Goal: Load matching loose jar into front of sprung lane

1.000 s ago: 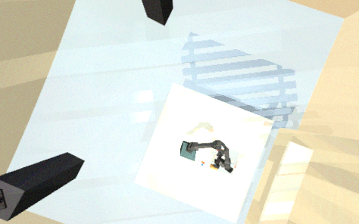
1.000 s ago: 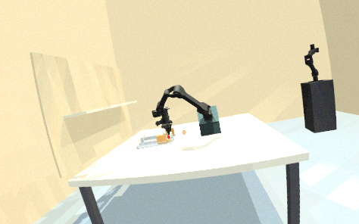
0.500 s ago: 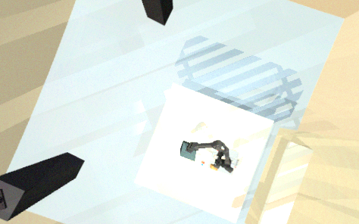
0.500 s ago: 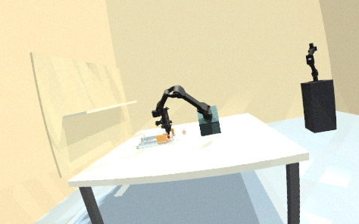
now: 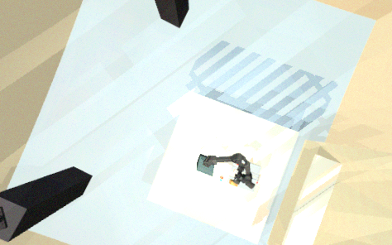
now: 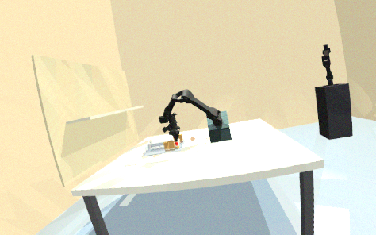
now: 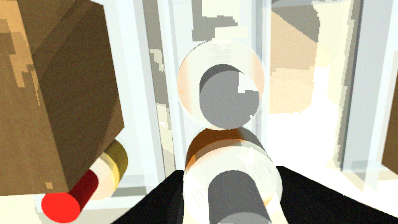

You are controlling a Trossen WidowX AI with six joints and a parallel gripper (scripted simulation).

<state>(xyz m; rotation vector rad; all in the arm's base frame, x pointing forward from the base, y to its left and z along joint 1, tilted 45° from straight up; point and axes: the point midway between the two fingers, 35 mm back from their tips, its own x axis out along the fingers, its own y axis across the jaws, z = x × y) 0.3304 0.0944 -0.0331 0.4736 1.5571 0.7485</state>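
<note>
My gripper tip is 15 cm short of the lane fixture and 3 cm above it.
</note>
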